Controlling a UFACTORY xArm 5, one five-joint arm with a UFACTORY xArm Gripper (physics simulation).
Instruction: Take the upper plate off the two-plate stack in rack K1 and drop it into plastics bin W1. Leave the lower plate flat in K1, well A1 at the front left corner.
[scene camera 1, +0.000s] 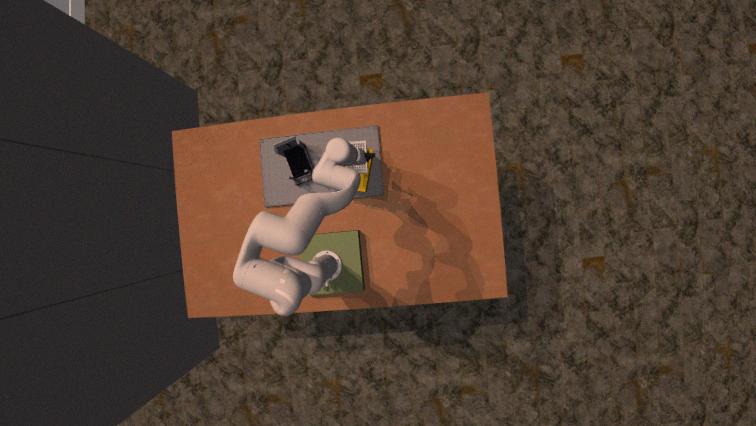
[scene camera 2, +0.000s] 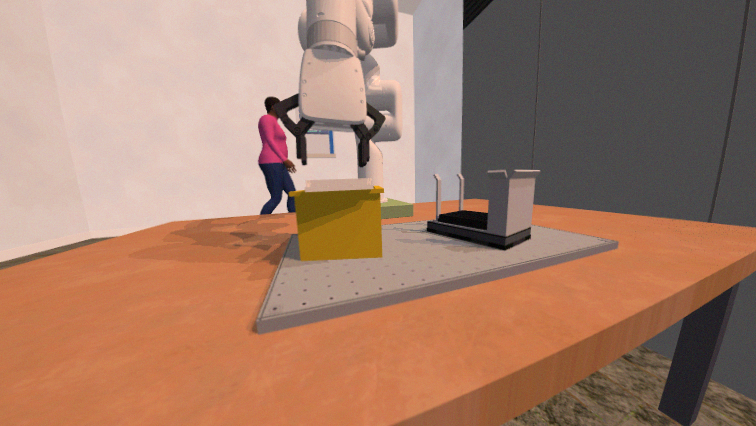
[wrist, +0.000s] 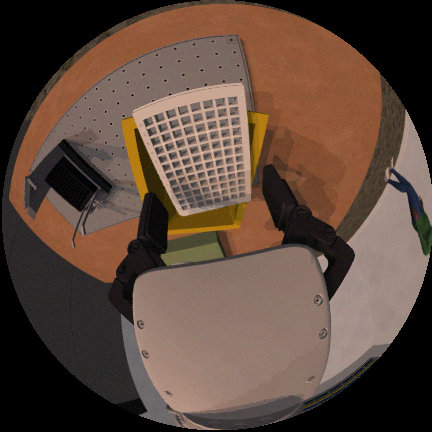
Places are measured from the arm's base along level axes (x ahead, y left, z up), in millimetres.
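Pixels of known places: gripper, fingertip midpoint: (scene camera 2: 334, 165) (wrist: 209, 188); arm's base, origin of the base link: (scene camera 1: 327, 265).
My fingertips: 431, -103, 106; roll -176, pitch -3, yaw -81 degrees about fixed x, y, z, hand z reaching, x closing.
Ahead of a thing's pixels: the offset from my fingertips to its top centre, as dx, dy, dz. Level surfaces: height alone.
The white gridded plate @[+12, +2, -23] (scene camera 1: 360, 144) (scene camera 2: 339, 184) (wrist: 205, 150) lies at the mouth of yellow bin W1 @[-27, +13, -38] (scene camera 1: 362, 184) (scene camera 2: 338, 227) (wrist: 131, 145). Its far end overlaps the bin's far rim in the wrist view; its near end is over the opening, and I cannot tell how far it dips inside. My gripper (scene camera 2: 333, 162) (wrist: 209, 188) is open and empty above the plate, fingers apart from it. The black lower plate @[-5, +261, -98] (scene camera 1: 297, 160) (scene camera 2: 465, 218) (wrist: 72, 185) lies flat in rack K1 @[-11, +259, -17] (scene camera 2: 510, 203) (wrist: 44, 167). Well A1 is too small to tell.
The bin and rack stand on a grey perforated board @[-17, +172, -137] (scene camera 1: 272, 185) (scene camera 2: 370, 280) (wrist: 200, 60) on the orange table @[dz -150] (scene camera 1: 433, 132). The rack has a tall end wall and two thin upright posts. The arm stands on a green base (scene camera 1: 349, 243) (scene camera 2: 396, 209). A person (scene camera 2: 272, 142) is behind the table.
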